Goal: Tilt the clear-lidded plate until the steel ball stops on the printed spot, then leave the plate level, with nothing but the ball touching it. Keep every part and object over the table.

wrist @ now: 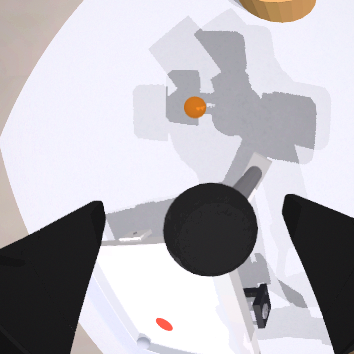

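Note:
The white plate (165, 280) shows at the bottom of the wrist view, with pale raised edges. The printed red spot (164, 324) is on its face. A pale grey ball (143, 341) lies at the plate's lower edge, a little below and left of the spot, apart from it. A round black knob (210, 229) stands over the plate's upper right part. My gripper (196, 207) is open, with a fingertip on each side of the knob and a gap on both sides. The lid is hard to make out, and I cannot tell whether the plate is level.
An orange ball (195, 107) is on the white table (75, 125) beyond the plate. Part of a wooden ring (282, 11) shows at the top right. A grey rod (251, 181) is behind the knob. A small black bracket (261, 306) is right of the plate. The table's curved edge is at left.

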